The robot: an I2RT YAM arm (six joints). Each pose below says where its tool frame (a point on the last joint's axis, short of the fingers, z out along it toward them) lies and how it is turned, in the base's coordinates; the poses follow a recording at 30 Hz.
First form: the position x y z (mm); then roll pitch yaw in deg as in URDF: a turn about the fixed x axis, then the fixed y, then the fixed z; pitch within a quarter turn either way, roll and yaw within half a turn.
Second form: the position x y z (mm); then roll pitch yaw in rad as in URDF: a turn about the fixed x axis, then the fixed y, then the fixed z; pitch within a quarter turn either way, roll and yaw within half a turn. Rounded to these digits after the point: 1 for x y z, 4 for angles.
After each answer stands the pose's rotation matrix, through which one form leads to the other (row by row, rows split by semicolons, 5 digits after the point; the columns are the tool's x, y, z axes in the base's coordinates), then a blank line. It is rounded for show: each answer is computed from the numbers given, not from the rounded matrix.
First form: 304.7, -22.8, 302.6, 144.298, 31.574, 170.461
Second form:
304.7, -22.8, 302.6, 2.5185, 0.5511, 2.9751
-0.84018 -0.16676 0.51603; 0.14119 0.85147 0.50504; -0.52360 0.49718 -0.69185

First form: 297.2, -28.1, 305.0, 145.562, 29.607, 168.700
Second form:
297.2, -28.1, 305.0, 2.5405, 0.5167, 2.9444
-0.85258 -0.11237 0.51037; 0.17036 0.86350 0.47471; -0.49405 0.49168 -0.71706

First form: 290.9, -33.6, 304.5, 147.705, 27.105, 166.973
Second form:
290.9, -33.6, 304.5, 2.5779, 0.4731, 2.9142
-0.86726 -0.04662 0.49566; 0.20065 0.87843 0.43371; -0.45562 0.47560 -0.75247

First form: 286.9, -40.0, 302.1, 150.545, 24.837, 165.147
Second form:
286.9, -40.0, 302.1, 2.6275, 0.4335, 2.8824
-0.87718 0.02356 0.47958; 0.23263 0.89459 0.38155; -0.42004 0.44626 -0.79020

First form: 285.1, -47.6, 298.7, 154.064, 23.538, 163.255
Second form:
285.1, -47.6, 298.7, 2.6889, 0.4108, 2.8493
-0.87792 0.09184 0.46992; 0.26414 0.91147 0.31535; -0.39936 0.40098 -0.82446

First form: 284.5, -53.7, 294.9, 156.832, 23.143, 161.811
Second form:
284.5, -53.7, 294.9, 2.7372, 0.4039, 2.8241
-0.87358 0.14008 0.46609; 0.28703 0.92168 0.26098; -0.39303 0.36177 -0.84537

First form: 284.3, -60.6, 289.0, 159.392, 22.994, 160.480
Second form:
284.3, -60.6, 289.0, 2.7819, 0.4013, 2.8009
-0.86764 0.18316 0.46223; 0.30759 0.92815 0.20957; -0.39063 0.32401 -0.86164

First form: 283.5, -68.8, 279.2, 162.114, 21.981, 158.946
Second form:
283.5, -68.8, 279.2, 2.8294, 0.3836, 2.7741
-0.86540 0.23460 0.44276; 0.33313 0.92944 0.15865; -0.37430 0.28480 -0.88249

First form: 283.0, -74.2, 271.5, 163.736, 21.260, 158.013
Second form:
283.0, -74.2, 271.5, 2.8577, 0.3711, 2.7578
-0.86416 0.26525 0.42763; 0.34892 0.92818 0.12937; -0.36260 0.26100 -0.89465

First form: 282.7, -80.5, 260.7, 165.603, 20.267, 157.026
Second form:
282.7, -80.5, 260.7, 2.8903, 0.3537, 2.7406
-0.86368 0.29876 0.40595; 0.36615 0.92539 0.09796; -0.34640 0.23325 -0.90863

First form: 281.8, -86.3, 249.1, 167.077, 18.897, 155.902
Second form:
281.8, -86.3, 249.1, 2.9160, 0.3298, 2.7210
-0.86365 0.33184 0.37947; 0.38629 0.91930 0.07527; -0.32387 0.21159 -0.92214

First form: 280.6, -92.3, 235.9, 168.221, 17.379, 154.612
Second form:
280.6, -92.3, 235.9, 2.9360, 0.3033, 2.6985
-0.86218 0.36463 0.35169; 0.40917 0.91054 0.05906; -0.29869 0.19482 -0.93425

